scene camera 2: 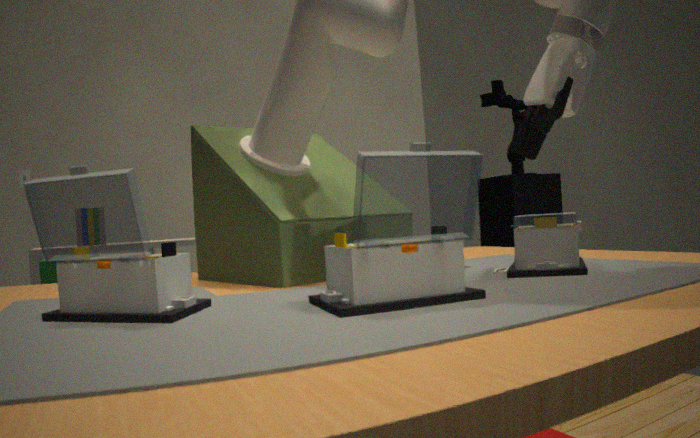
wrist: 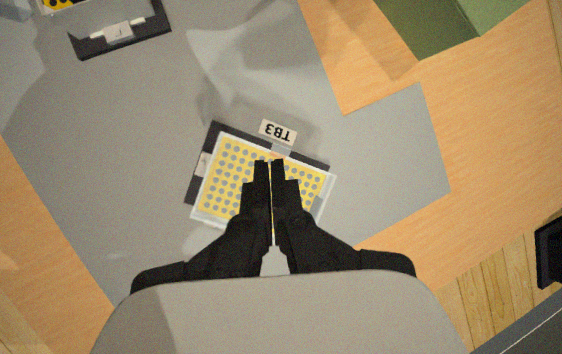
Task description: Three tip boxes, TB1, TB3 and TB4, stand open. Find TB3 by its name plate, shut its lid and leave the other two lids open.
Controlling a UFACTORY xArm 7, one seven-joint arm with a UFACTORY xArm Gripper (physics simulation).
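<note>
The gripper shows in the pictures, and it also shows in the wrist view. A grey mat shows in the pictures too.
</note>
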